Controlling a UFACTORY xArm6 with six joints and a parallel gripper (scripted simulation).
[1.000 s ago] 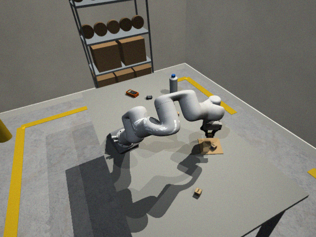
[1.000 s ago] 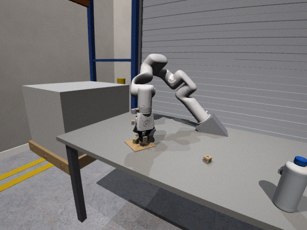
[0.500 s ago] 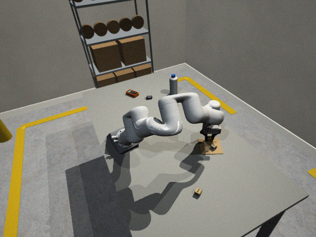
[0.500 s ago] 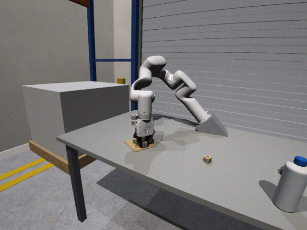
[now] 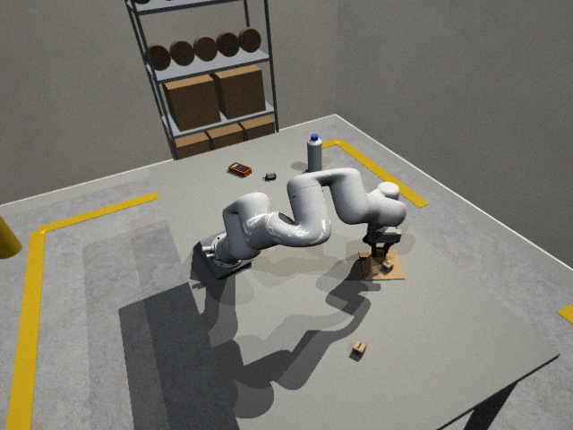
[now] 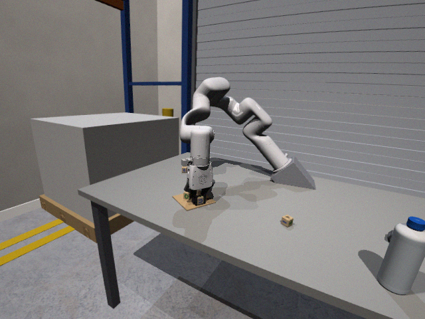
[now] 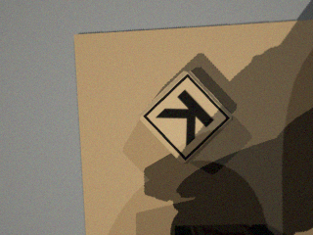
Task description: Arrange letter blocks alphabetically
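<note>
The mat is 4 cm to the right of my hand, 3 cm below it and 2 cm behind it. Also, from my hand: orange meter: 81 cm to the left, 32 cm behind, 2 cm below; white bottle: 66 cm to the left, 6 cm above, 3 cm ahead; dark object: 68 cm to the left, 21 cm behind, 2 cm below.
</note>
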